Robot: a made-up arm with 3 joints. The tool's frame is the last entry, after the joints.
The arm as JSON. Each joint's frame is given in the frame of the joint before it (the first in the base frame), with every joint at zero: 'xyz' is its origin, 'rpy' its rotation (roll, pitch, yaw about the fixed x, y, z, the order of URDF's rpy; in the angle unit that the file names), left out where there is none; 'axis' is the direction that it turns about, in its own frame. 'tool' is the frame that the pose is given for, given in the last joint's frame.
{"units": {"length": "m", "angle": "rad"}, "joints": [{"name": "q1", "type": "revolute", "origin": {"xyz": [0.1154, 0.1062, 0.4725]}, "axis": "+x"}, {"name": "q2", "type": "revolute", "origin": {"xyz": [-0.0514, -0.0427, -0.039]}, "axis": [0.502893, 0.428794, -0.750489]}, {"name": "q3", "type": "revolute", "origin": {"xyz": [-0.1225, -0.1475, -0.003]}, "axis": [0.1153, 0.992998, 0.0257]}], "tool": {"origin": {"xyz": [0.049, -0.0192, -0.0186], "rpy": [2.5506, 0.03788, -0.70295]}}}
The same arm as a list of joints. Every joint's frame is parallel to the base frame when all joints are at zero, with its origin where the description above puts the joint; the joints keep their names.
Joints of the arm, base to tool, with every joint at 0 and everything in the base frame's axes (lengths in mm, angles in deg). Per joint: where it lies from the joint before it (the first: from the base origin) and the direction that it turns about. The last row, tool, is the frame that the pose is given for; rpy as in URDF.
q1: axis 1 0 0 origin 115.4 106.2 472.5
q2: axis 0.502893 0.428794 -0.750489 origin -51.4 -42.7 -39
q3: axis 0.1153 0.992998 0.0257 origin -122.5 -147.5 -3
tool: origin 49 -19.2 -18.6 rpy 146.14 2.17 -40.28

